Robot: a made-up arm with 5 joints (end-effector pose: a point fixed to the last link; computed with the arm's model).
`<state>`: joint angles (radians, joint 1 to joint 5).
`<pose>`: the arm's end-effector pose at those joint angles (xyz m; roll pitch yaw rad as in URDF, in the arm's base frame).
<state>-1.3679 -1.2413 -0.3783 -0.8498 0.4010</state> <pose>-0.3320 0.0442 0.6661 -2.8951 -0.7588 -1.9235</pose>
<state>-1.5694 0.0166 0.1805 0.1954 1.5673</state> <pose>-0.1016 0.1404 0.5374 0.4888 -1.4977 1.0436</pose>
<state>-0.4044 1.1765 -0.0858 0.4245 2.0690</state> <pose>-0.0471 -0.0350 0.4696 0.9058 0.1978 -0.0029</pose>
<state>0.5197 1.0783 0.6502 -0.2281 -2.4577</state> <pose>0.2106 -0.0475 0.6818 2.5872 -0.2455 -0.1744</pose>
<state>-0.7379 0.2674 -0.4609 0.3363 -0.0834</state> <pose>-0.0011 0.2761 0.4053 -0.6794 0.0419 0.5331</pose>
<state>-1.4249 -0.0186 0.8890 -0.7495 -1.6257</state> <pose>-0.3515 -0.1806 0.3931 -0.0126 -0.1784 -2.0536</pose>
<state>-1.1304 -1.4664 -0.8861 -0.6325 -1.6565</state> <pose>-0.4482 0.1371 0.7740 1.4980 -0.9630 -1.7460</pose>
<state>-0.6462 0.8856 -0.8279 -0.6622 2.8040</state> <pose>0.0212 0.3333 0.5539 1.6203 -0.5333 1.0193</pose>
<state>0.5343 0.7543 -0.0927 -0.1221 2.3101</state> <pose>0.1377 0.0973 0.4118 1.6882 0.4516 0.3307</pose>
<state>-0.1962 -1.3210 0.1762 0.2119 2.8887</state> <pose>0.0645 0.3289 0.6041 -2.0735 -0.0759 -0.2688</pose>
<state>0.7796 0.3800 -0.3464 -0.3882 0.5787</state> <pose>0.1789 0.2350 0.3649 0.5405 0.6046 0.5925</pose>
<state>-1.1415 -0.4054 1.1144 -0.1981 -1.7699</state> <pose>-0.1011 -0.0761 0.3406 -0.5691 -0.0057 -1.2265</pose>
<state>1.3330 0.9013 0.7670 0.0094 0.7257</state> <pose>0.2240 -0.0929 0.4081 -0.8088 0.9778 -0.6234</pose>
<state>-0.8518 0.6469 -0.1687 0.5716 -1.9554</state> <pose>-0.0247 0.0782 0.3615 -2.6694 -0.1381 -0.1262</pose>
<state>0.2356 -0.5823 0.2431 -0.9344 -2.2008</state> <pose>0.0801 -0.0881 0.5902 -1.7988 -0.1816 -1.2284</pose>
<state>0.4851 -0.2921 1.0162 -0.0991 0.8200</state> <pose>-0.0792 -0.0668 0.4485 0.5535 0.4032 -0.9921</pose>
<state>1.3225 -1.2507 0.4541 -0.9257 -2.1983</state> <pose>-0.0485 -0.0344 0.3785 -2.8829 0.1804 -1.9783</pose>
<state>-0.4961 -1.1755 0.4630 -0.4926 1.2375</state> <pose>0.0123 0.0626 0.4942 2.4868 -0.2005 -0.8741</pose>
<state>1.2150 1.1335 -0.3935 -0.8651 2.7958</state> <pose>0.2080 0.2557 0.2778 2.5672 0.5072 0.8909</pose>
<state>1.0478 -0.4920 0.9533 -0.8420 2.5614</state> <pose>-0.0080 -0.1707 0.5950 1.6706 -0.2542 -1.1854</pose>
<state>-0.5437 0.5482 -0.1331 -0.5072 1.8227</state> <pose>0.0041 0.1473 0.7086 0.7935 -0.8973 0.6062</pose>
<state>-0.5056 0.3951 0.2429 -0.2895 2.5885</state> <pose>-0.0179 0.0164 0.6683 2.2370 -1.0085 -0.2542</pose>
